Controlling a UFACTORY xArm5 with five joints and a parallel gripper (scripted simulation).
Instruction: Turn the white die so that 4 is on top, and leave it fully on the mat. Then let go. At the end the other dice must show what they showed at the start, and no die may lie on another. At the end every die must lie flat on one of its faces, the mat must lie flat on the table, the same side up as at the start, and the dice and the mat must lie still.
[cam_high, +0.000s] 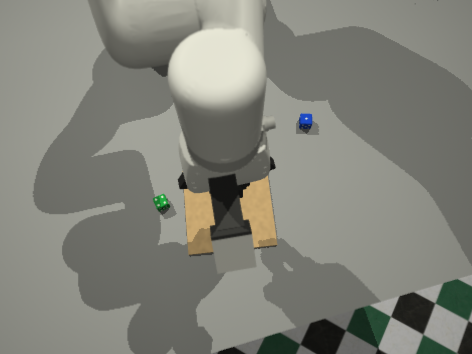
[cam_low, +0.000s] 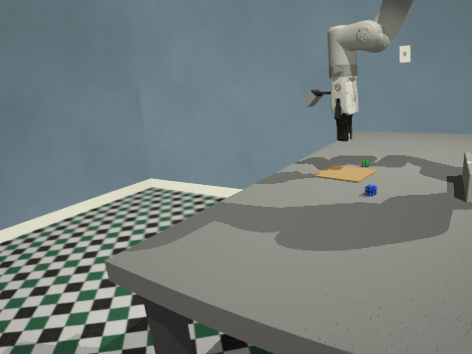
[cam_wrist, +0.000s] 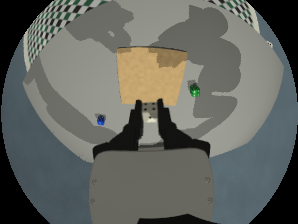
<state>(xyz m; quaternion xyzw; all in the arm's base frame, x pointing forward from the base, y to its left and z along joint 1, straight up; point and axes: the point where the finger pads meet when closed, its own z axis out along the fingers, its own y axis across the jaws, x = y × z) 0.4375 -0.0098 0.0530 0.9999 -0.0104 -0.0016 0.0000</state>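
Now: hand 1 cm above the white die. Also, from my hand: green die (11 cm to the right, 11 cm below, 3 cm behind); blue die (16 cm to the left, 12 cm behind, 11 cm below); tan mat (12 cm below).
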